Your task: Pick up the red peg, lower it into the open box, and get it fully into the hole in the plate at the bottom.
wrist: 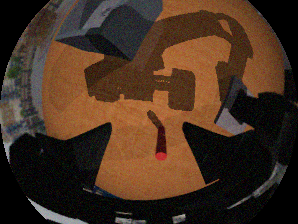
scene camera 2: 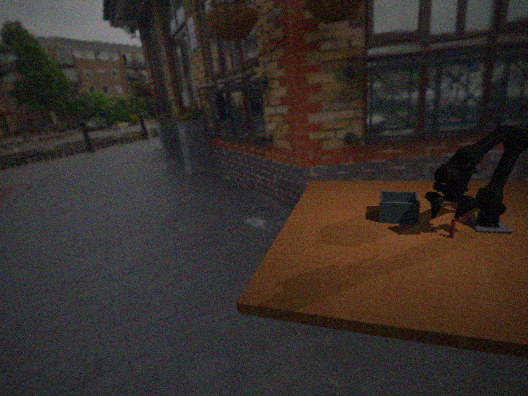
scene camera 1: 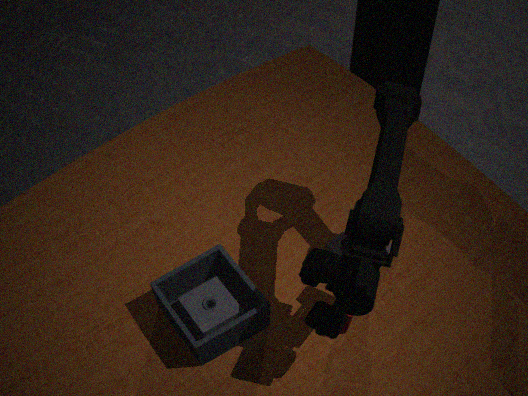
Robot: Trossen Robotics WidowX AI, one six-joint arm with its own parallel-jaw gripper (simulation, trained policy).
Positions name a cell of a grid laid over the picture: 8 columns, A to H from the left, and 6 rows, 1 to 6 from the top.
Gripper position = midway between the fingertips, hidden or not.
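My gripper (scene camera 1: E5) (wrist: D4) (scene camera 2: G4) is visible to me in scene camera 1, in the wrist view and in scene camera 2. I also see a grey box (scene camera 1: D4), and there is a plate (scene camera 1: D5).
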